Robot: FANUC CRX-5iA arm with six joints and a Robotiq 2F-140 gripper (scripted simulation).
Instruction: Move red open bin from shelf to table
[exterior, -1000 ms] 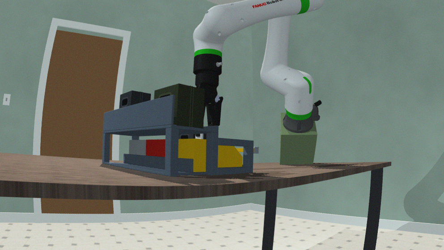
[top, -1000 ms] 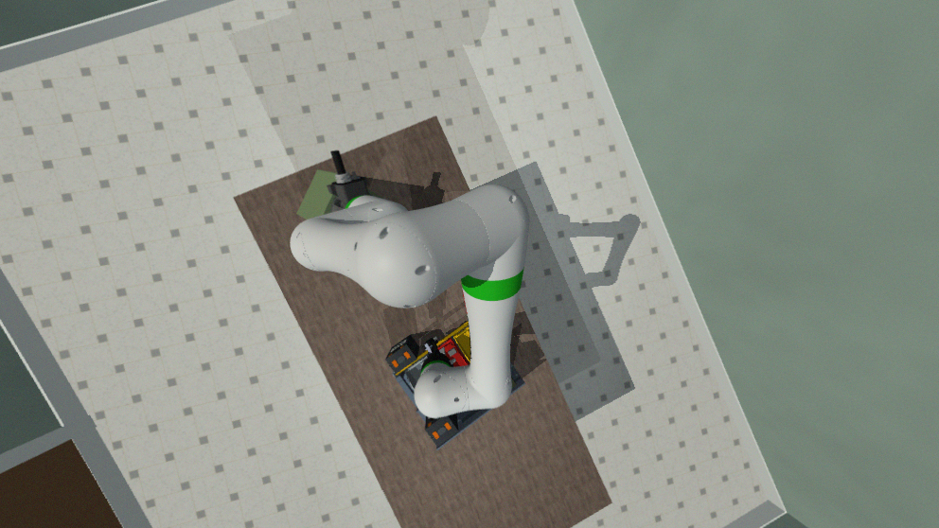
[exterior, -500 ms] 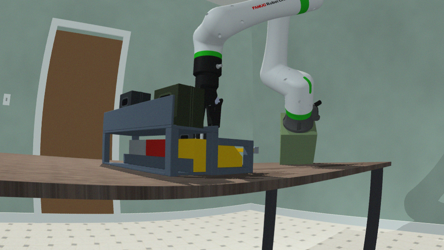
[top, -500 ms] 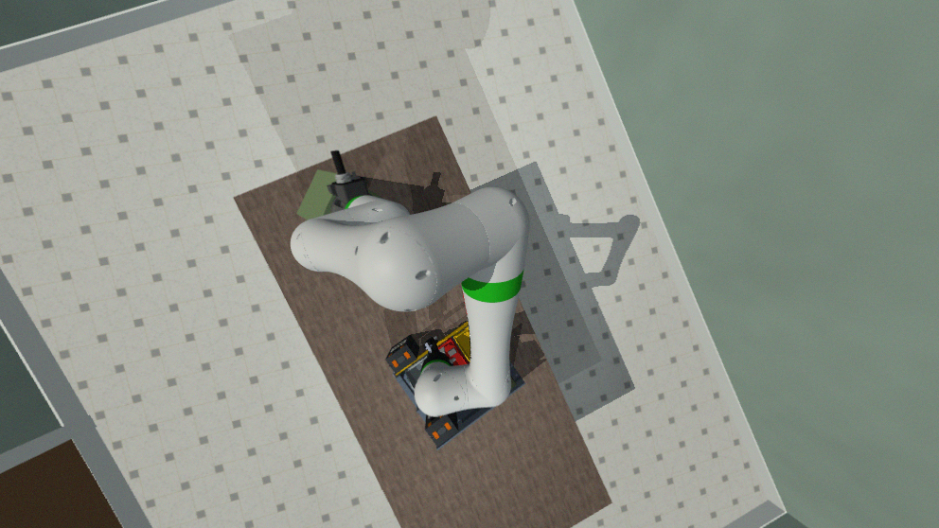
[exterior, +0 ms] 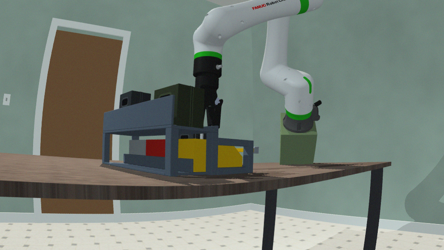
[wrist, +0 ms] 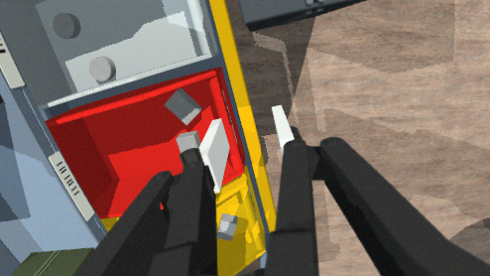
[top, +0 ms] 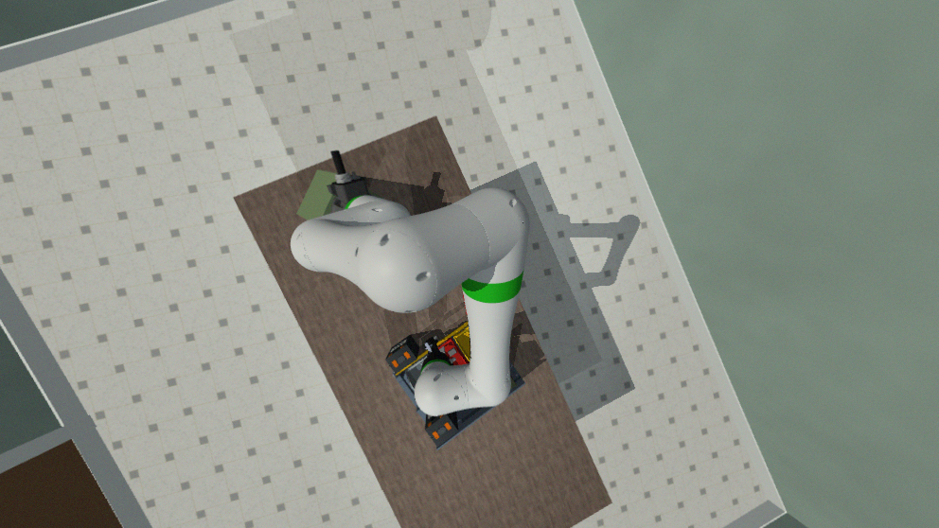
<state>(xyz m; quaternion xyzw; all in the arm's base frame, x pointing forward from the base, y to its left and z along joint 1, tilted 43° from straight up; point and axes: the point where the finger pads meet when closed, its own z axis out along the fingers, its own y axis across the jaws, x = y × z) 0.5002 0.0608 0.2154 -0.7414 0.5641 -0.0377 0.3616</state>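
Right now the thin yellow bar is 3 cm below my hand. The rest, counted from my hand: red open bin 9 cm ahead, 5 cm below, 4 cm to the left; grey bin 14 cm ahead, 6 cm to the right, 5 cm below; yellow bin 14 cm to the left, 5 cm below, 5 cm ahead.
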